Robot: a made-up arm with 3 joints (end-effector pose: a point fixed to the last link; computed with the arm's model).
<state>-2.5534 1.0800 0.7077</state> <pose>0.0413 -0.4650 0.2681 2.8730 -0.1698 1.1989</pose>
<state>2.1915 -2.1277 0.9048</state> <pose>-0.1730 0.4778 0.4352 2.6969 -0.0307 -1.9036</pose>
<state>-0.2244 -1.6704 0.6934</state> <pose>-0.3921 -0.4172 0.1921 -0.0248 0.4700 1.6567</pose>
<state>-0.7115 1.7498 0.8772</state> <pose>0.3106 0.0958 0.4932 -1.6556 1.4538 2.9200</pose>
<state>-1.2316 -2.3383 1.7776</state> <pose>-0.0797 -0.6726 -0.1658 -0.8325 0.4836 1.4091</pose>
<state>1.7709 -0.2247 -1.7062</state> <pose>0.1606 0.2082 -0.3040 -1.3215 0.1683 1.7047</pose>
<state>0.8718 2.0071 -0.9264</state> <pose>0.1378 -0.1710 0.4167 2.0501 -1.1976 2.3411</pose>
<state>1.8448 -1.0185 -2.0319</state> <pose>-0.2028 0.2767 -0.4069 -0.5339 -0.1226 1.8082</pose>
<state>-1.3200 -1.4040 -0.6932</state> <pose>-0.4058 0.0325 0.2863 2.7755 -1.1048 -1.2826</pose>
